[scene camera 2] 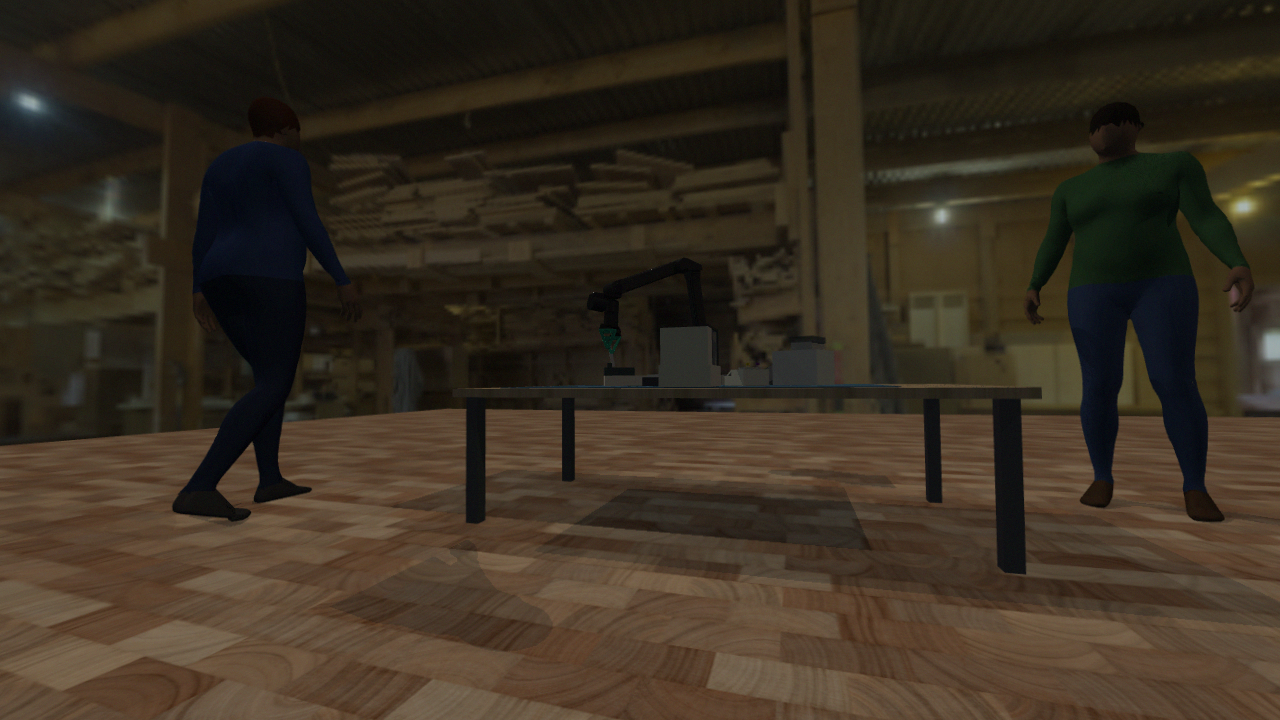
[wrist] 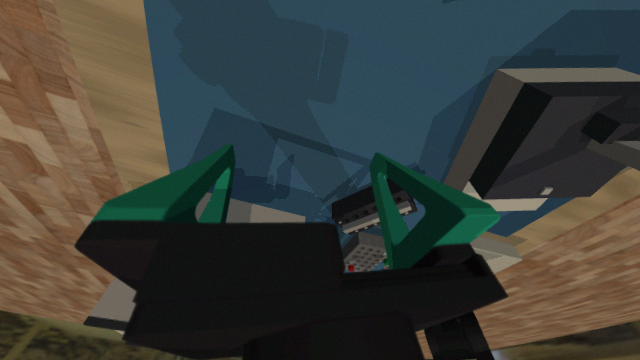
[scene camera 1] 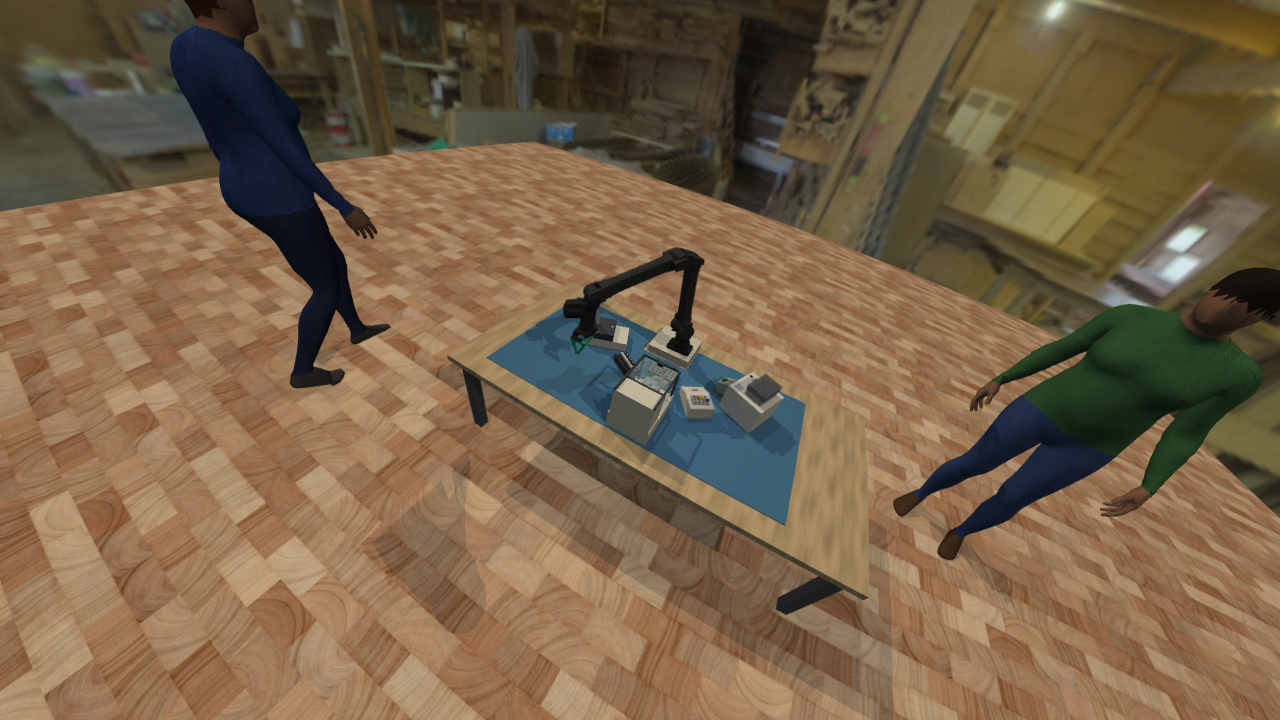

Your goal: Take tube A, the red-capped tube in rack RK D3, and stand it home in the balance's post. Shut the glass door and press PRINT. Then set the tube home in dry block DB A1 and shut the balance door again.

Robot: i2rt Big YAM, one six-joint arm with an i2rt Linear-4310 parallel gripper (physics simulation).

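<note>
My gripper is open and empty, with green fingers pointing down over the blue mat. In the wrist view, a small red cap shows at the lower edge of a grey rack, partly hidden by the gripper body; the tube below it is hidden. The balance is a pale box with a glass chamber; I cannot tell how its door stands. A black block with a row of holes lies beyond the rack. No labels are readable, and PRINT does not show clearly.
A pale device with a dark top stands beside the gripper. A small keyed box and a larger pale device stand past the balance. The arm's base is at the table's back. Two people stand near the table.
</note>
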